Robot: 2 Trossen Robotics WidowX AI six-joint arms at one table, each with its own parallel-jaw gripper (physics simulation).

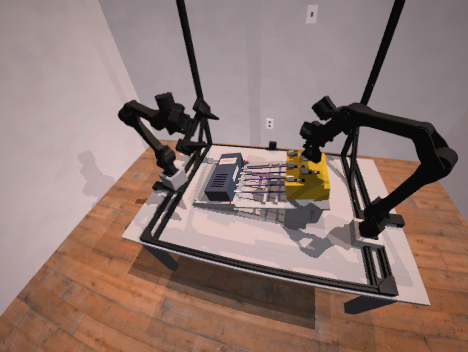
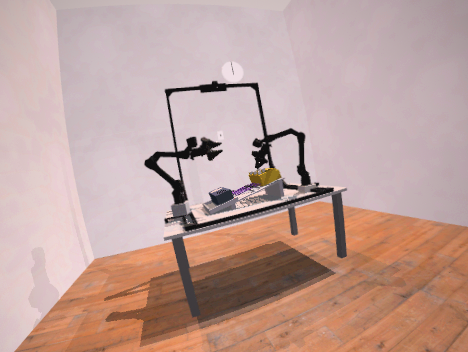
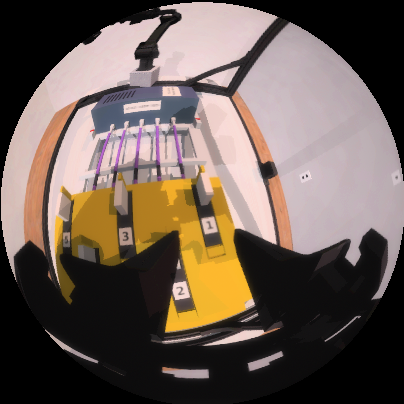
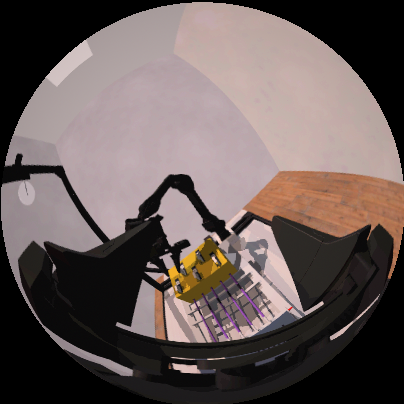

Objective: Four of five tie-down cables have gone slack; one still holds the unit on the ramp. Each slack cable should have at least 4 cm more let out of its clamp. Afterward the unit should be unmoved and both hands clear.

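The dark blue unit sits at the ramp's low end. Several purple cables run from it to the yellow clamp block. Grey levers stand at clamp 1, clamp 3 and clamp 5. The number 2 label shows between my left fingers; its lever is hidden. My left gripper is partly open and empty, low over the block's back part. My right gripper is wide open and empty, high beyond the unit.
The pale ramp slopes up toward the block over a grey support. Black frame rails edge the white table, and black posts rise at its back. A small black box stands at the back edge.
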